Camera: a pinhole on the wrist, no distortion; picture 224 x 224 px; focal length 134.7 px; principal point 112.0 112.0 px. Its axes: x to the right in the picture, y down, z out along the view. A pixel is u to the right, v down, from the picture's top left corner.
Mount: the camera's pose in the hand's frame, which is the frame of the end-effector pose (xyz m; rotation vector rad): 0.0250 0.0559 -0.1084 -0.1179 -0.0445 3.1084
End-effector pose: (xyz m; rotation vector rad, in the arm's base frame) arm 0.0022 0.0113 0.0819 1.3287 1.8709 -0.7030
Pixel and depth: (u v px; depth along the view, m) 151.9 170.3 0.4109
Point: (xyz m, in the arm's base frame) -0.0228 -0.3241 0.0236
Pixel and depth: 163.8 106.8 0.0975
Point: 0.0580 0.0297 0.1047
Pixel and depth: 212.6 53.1 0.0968
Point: 0.1019 0.0255 0.1321
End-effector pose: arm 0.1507 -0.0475 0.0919 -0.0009 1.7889 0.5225
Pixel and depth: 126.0 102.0 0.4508
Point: 0.4564 0.1258 0.1063
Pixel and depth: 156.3 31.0 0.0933
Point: 0.1094 0.0432 0.1433
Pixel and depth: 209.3 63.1 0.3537
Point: 0.3847 0.1283 0.3446
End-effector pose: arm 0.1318 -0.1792 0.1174 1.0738 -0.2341 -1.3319
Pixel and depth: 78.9 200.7 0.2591
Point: -0.0348 -0.2911 0.0793
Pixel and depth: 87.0 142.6 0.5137
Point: -0.1776 -0.4363 0.2443
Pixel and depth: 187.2 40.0 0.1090
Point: 0.1964 -0.1568 0.2169
